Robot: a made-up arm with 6 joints.
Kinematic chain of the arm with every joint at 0, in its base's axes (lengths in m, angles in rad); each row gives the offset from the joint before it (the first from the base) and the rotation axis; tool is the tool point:
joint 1: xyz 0 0 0.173 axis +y
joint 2: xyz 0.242 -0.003 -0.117 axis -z
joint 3: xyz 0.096 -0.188 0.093 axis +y
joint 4: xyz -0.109 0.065 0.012 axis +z
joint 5: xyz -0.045 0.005 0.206 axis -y
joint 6: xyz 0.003 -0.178 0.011 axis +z
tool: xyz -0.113 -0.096 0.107
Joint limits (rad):
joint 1: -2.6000..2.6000
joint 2: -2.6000..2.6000
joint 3: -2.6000..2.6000
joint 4: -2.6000..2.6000
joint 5: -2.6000..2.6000
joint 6: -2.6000..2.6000
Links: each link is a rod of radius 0.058 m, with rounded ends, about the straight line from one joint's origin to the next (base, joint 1, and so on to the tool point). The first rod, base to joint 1, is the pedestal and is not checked.
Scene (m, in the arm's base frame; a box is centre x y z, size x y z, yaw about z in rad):
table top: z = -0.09
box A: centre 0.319 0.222 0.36 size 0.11 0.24 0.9 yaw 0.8
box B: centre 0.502 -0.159 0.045 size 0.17 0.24 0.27 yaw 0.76
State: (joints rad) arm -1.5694 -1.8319 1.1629 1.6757 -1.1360 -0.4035
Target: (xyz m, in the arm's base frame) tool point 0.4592 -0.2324 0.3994
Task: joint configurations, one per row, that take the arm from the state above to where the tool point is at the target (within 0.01 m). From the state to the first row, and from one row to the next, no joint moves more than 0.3 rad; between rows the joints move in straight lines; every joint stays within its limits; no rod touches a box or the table.
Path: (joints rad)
1: -1.7755 -1.7081 1.4273 1.6199 -1.0366 -0.2122
2: -1.9816 -1.5844 1.6918 1.5642 -0.9373 -0.0209
3: -2.1878 -1.4606 1.9562 1.5084 -0.8379 0.1704
4: -2.3939 -1.3369 2.2207 1.4526 -0.7386 0.3618
5: -2.6000 -1.2131 2.4851 1.3969 -0.6392 0.5531
6: -2.3180 -1.0224 2.5081 1.2974 -0.8368 0.5417
7: -2.0360 -0.8316 2.5311 1.1979 -1.0343 0.5302
8: -1.7541 -0.6409 2.5540 1.0984 -1.2318 0.5188
9: -1.4721 -0.4502 2.5770 0.9990 -1.4293 0.5074
10: -1.1901 -0.2594 2.6000 0.8995 -1.6269 0.4960

